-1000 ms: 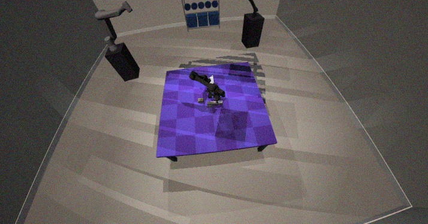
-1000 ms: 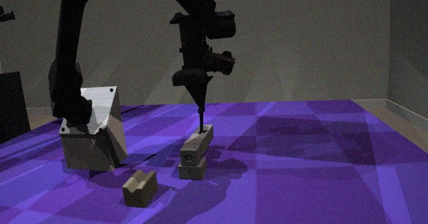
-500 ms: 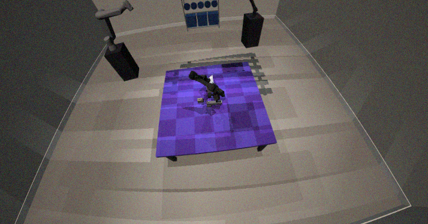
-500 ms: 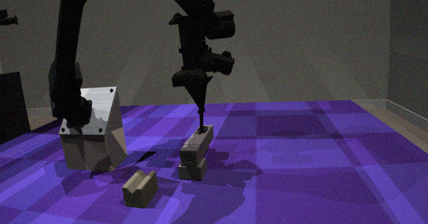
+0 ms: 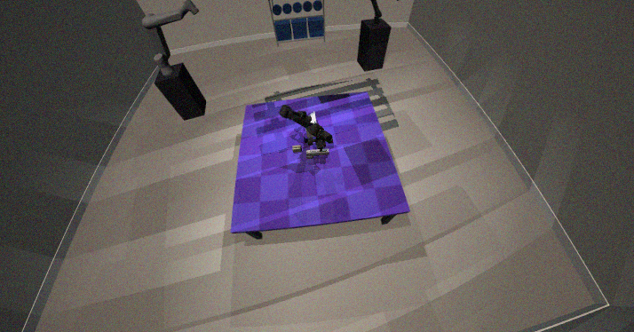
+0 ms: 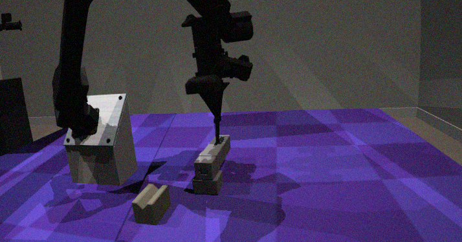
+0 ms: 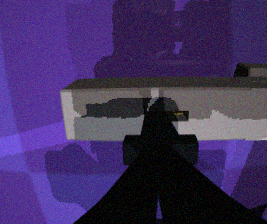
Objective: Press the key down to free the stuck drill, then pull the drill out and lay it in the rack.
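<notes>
My gripper tip is now 3 cm above the black key. The rest, counted from my gripper tip: rack: 12 cm behind, 19 cm to the right, 10 cm below.
</notes>
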